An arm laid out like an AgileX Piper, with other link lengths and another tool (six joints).
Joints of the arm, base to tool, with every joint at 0 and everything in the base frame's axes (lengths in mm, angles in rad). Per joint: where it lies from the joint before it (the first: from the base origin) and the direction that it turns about. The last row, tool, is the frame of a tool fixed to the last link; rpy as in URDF.
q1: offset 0 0 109.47 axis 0 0 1
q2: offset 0 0 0 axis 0 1 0
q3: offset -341.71 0 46.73 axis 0 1 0
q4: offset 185.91 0 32.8 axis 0.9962 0 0.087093
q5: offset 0 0 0 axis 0 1 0
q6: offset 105.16 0 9.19 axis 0.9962 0 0.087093
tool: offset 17.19 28 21.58 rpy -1.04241 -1.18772 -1.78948
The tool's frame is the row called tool.
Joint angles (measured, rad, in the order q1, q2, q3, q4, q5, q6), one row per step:
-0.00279 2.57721 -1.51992 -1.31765 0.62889 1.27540
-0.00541 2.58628 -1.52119 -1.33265 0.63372 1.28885
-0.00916 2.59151 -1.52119 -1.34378 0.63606 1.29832
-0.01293 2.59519 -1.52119 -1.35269 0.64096 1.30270
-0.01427 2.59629 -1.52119 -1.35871 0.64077 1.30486
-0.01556 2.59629 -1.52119 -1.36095 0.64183 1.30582
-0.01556 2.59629 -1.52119 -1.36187 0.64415 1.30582
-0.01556 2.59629 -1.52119 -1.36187 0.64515 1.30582
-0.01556 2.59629 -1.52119 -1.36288 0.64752 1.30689
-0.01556 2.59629 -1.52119 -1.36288 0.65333 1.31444
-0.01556 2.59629 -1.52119 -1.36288 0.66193 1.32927
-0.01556 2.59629 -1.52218 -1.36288 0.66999 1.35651
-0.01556 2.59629 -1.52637 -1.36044 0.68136 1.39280
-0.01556 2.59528 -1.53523 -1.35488 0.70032 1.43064
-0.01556 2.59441 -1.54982 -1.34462 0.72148 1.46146
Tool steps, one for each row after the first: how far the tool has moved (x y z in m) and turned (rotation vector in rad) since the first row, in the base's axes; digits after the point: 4 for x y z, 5 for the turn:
-0.0001 -0.0021 -0.0035 -0.00779 0.00131 -0.00291
-0.0004 -0.0044 -0.0055 -0.01271 0.00165 -0.00574
-0.0007 -0.0069 -0.0069 -0.02013 0.00394 -0.00797
-0.0006 -0.0076 -0.0073 -0.02258 0.00374 -0.00579
-0.0007 -0.0084 -0.0071 -0.02435 0.00343 -0.00649
-0.0007 -0.0086 -0.0071 -0.02675 0.00395 -0.00697
-0.0008 -0.0088 -0.0070 -0.02756 0.00417 -0.00751
-0.0008 -0.0091 -0.0069 -0.02969 0.00407 -0.00873
-0.0010 -0.0098 -0.0066 -0.03194 0.00095 -0.01745
-0.0011 -0.0111 -0.0060 -0.03411 -0.00588 -0.03302
-0.0007 -0.0125 -0.0049 -0.03184 -0.02126 -0.05743
0.0003 -0.0144 -0.0031 -0.02808 -0.04470 -0.09223
0.0019 -0.0173 0.0004 -0.02831 -0.07355 -0.13463
0.0042 -0.0203 0.0047 -0.02975 -0.10349 -0.17689

